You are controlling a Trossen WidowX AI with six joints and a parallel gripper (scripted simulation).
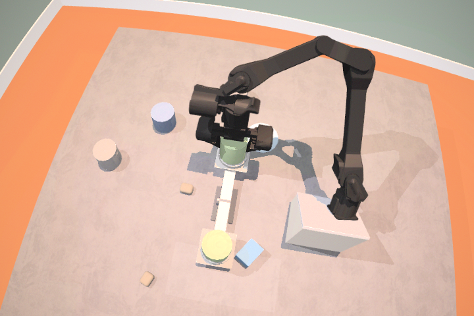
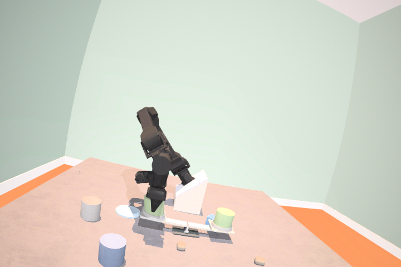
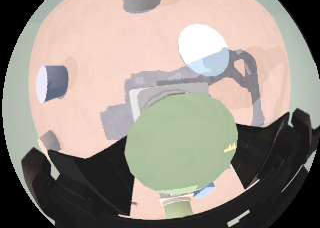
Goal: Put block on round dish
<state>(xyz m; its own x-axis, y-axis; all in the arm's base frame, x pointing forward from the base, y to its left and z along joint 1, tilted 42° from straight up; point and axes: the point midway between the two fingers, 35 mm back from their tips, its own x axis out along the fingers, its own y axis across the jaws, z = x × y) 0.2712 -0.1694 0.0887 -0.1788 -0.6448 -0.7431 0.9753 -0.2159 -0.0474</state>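
Right now my gripper tip is 1 cm to the right of the pale green block and 1 cm above it. From my gripper tip the other things lie so: blue block 5 cm behind, 27 cm to the left, 6 cm below; lilac-blue cylinder 23 cm ahead, 12 cm to the right, 4 cm below; round light blue dish 9 cm behind, 8 cm to the right, 8 cm below.
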